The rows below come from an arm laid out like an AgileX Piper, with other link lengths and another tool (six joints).
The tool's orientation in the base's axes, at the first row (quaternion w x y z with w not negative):
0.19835, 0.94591, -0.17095, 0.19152
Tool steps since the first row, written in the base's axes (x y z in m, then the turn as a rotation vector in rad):
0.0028, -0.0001, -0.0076, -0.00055, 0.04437, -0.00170
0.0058, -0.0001, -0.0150, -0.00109, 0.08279, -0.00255
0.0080, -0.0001, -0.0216, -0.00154, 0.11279, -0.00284
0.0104, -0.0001, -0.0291, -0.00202, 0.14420, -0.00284
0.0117, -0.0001, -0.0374, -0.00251, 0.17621, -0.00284
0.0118, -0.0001, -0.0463, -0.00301, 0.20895, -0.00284
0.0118, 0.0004, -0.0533, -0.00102, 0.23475, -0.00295
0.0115, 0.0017, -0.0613, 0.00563, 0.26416, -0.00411
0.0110, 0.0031, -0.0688, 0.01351, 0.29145, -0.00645
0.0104, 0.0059, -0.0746, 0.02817, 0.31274, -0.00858
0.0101, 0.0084, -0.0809, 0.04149, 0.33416, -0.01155
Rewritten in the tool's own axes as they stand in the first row. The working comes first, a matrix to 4 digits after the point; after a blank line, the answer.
The tool's axes in the first row as the columns of a matrix, in the base's axes (used below as rounded here):
0.8682, -0.3994, 0.2945
-0.2474, -0.8629, -0.4407
0.4301, 0.3098, -0.8480

-0.0008, -0.0034, 0.0073, -0.01219, -0.03859, -0.01827
-0.0014, -0.0069, 0.0145, -0.02253, -0.07179, -0.03464
-0.0023, -0.0098, 0.0207, -0.03046, -0.09759, -0.04775
-0.0035, -0.0131, 0.0278, -0.03865, -0.12450, -0.06174
-0.0059, -0.0162, 0.0352, -0.04700, -0.15193, -0.07599
-0.0096, -0.0190, 0.0428, -0.05553, -0.17998, -0.09056
-0.0128, -0.0216, 0.0485, -0.06023, -0.20307, -0.10125
-0.0168, -0.0251, 0.0546, -0.06223, -0.23147, -0.11127
-0.0208, -0.0284, 0.0602, -0.06315, -0.25889, -0.11899
-0.0245, -0.0324, 0.0637, -0.05660, -0.28377, -0.12225
-0.0281, -0.0363, 0.0679, -0.05162, -0.30850, -0.12525

